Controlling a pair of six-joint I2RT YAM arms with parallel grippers.
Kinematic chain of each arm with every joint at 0, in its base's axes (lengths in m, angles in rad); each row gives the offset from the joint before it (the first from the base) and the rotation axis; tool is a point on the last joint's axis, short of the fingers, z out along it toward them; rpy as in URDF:
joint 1: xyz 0 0 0.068 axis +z
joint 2: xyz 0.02 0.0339 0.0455 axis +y
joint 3: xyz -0.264 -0.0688 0 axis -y
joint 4: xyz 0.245 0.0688 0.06 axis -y
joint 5: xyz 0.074 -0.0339 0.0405 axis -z
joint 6: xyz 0.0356 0 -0.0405 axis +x
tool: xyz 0 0 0 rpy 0 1.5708 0
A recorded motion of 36 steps. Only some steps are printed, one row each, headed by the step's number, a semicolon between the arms.
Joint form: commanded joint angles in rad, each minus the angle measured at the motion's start. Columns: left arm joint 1, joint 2, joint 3, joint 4, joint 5, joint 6; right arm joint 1, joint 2, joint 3, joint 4, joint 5, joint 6.
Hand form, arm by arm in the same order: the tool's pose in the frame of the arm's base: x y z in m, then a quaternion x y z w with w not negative. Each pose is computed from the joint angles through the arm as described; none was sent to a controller.
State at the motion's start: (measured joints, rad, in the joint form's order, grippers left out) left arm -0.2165 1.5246 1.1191 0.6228 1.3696 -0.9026; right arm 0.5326 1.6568 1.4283 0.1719 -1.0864 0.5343
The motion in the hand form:
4: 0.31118 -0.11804 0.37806 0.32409 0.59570 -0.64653 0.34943; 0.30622 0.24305 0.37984 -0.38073 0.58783 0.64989 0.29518
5: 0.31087 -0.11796 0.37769 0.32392 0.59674 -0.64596 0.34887; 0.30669 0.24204 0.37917 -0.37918 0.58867 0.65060 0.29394
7: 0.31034 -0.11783 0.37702 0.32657 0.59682 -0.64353 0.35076; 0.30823 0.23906 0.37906 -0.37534 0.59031 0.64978 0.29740
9: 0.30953 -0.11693 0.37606 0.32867 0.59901 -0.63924 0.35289; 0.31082 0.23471 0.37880 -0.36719 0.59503 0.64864 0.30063
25: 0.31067 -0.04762 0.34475 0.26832 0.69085 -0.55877 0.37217; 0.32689 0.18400 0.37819 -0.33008 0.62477 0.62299 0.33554
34: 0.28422 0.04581 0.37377 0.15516 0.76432 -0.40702 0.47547; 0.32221 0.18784 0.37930 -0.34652 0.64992 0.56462 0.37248
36: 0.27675 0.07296 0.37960 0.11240 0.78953 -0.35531 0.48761; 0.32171 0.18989 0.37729 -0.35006 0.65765 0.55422 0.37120
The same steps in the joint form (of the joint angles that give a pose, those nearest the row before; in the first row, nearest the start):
4: -0.0427 -0.0281 0.0422 0.0196 -0.0673 0.0287; 0.0558 0.0214 0.0093 0.1133 -0.0440 0.0757
5: -0.0428 -0.0303 0.0415 0.0092 -0.0673 0.0361; 0.0529 0.0207 0.0055 0.1175 -0.0464 0.0813
7: -0.0428 -0.0337 0.0401 -0.0065 -0.0667 0.0566; 0.0444 0.0181 0.0006 0.1241 -0.0440 0.0862
9: -0.0408 -0.0411 0.0396 -0.0448 -0.0668 0.0936; 0.0316 0.0153 -0.0041 0.1276 -0.0386 0.0961
25: 0.1735 -0.0982 0.0675 -0.7505 -0.0766 0.6445; -0.1061 -0.0386 -0.0476 0.0689 -0.0499 0.0595
34: 0.4882 -0.1783 0.1778 -1.1006 -0.2437 0.8787; -0.0865 -0.0525 0.0036 -0.1640 0.0611 -0.1774
36: 0.5831 -0.1692 0.2331 -1.2124 -0.3073 0.9461; -0.0800 -0.0488 0.0156 -0.2154 0.0789 -0.2191

